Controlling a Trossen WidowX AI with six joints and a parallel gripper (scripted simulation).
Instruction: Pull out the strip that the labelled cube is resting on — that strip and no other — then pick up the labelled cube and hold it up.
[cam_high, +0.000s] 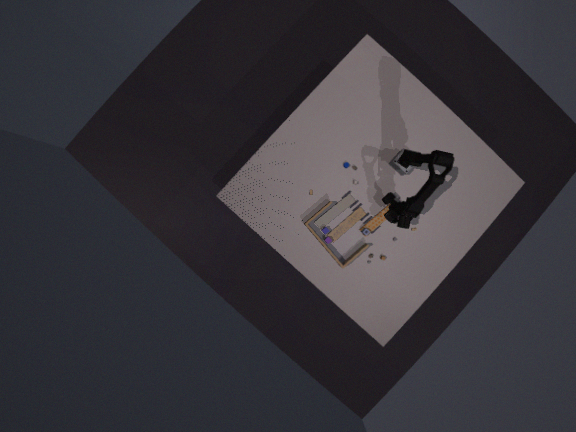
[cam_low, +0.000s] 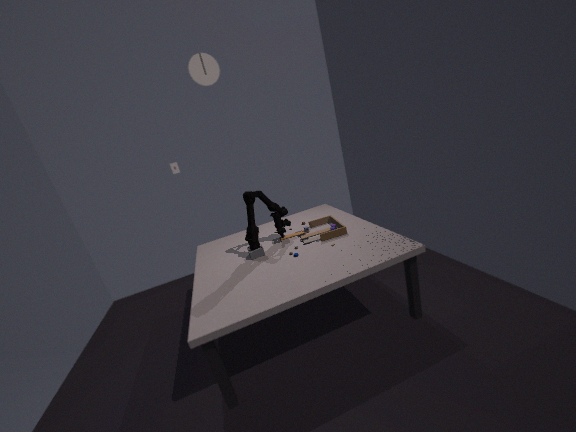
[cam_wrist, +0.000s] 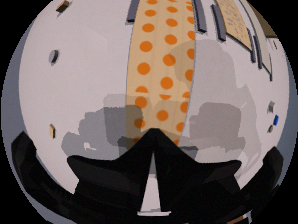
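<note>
Now: gripper tip 9 cm short of the strip and 2 cm to the left of it. From my gripper tip the other things lie so: blue object: 5 cm behind, 35 cm to the right; labelled cube: 19 cm ahead, 5 cm to the right, 2 cm above.
</note>
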